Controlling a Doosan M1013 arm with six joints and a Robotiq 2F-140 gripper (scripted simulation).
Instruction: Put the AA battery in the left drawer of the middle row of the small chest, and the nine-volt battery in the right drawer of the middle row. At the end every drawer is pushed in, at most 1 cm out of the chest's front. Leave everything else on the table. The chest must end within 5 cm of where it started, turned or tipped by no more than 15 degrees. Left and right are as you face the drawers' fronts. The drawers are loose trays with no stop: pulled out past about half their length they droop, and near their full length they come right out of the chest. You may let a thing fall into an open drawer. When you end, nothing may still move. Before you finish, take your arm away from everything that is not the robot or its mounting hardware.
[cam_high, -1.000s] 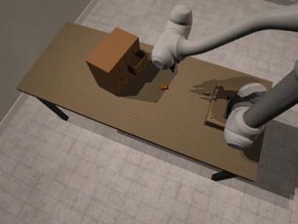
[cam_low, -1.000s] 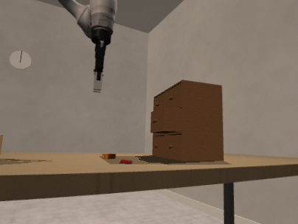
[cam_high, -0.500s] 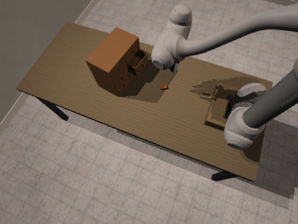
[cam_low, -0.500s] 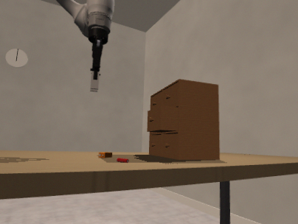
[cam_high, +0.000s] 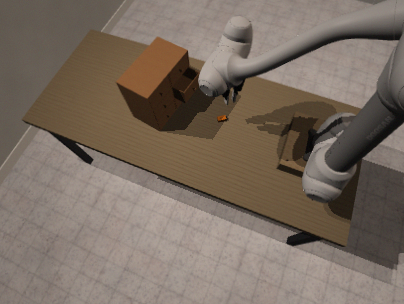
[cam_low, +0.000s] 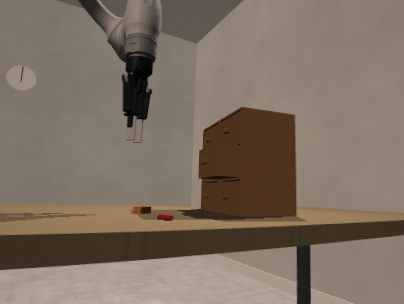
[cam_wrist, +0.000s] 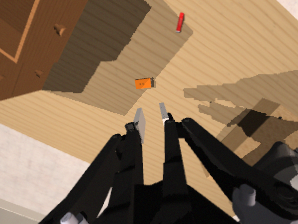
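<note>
Now: hand 30 mm short of the orange nine-volt battery, 10 mm to the left of it and 220 mm above it. Also, from my hand: AA battery: 370 mm ahead, 50 mm to the left, 110 mm below.
</note>
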